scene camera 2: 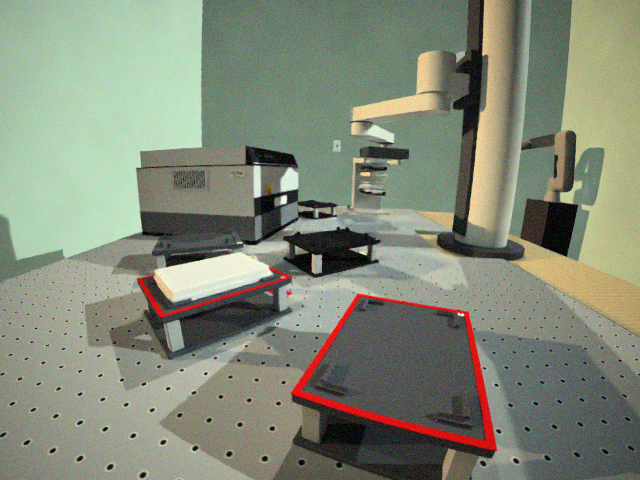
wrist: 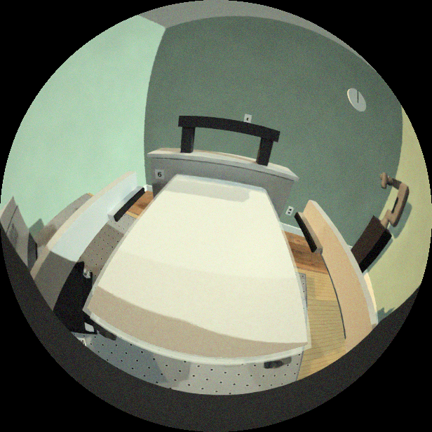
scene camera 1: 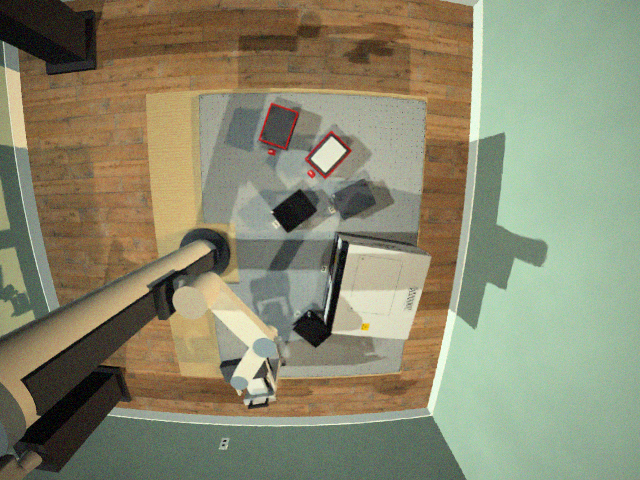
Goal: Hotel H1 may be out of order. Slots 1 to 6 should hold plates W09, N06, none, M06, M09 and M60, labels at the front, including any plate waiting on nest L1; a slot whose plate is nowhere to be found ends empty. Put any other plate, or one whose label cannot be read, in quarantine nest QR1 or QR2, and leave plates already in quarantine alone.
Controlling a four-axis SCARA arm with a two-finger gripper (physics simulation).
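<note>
Pale plate (wrist: 205, 274), visible. White instrument (scene camera 2: 234, 196), likewise visible.
</note>
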